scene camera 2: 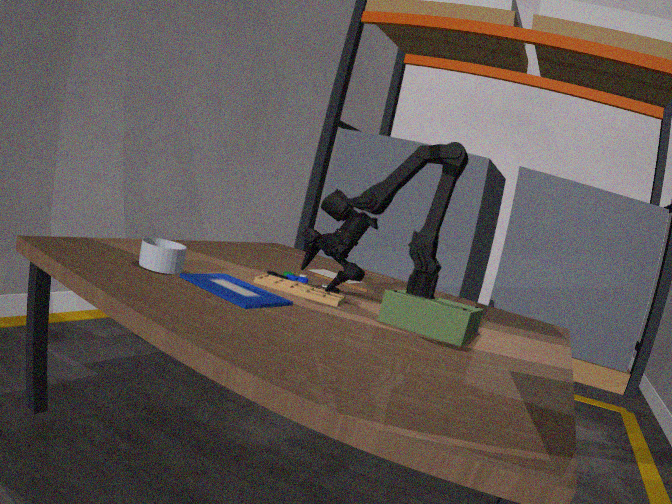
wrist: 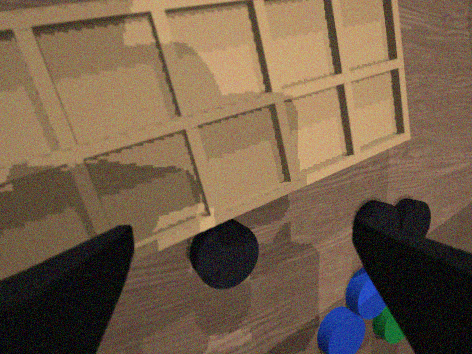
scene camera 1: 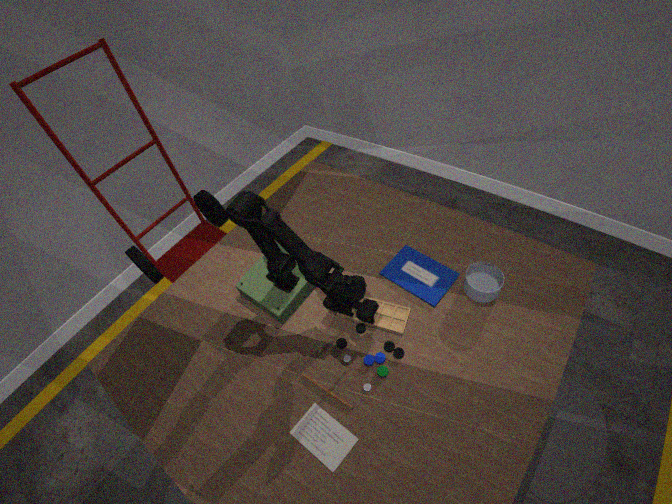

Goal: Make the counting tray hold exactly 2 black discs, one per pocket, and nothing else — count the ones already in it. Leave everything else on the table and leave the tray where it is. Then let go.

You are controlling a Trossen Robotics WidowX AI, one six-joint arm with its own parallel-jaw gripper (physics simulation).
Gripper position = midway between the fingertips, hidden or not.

Observation:
My gripper (scene camera 2: 313, 280) is open and touches a tan counting tray (scene camera 2: 298, 289). The table carries a bowl (scene camera 2: 159, 255).
The tan counting tray is seen too in the wrist view (wrist: 173, 124) and in scene camera 1 (scene camera 1: 390, 317). The bowl also shows in scene camera 1 (scene camera 1: 483, 281). My gripper also shows in the wrist view (wrist: 245, 232) and in scene camera 1 (scene camera 1: 362, 319). The wrist view misses the bowl: it is out of frame.

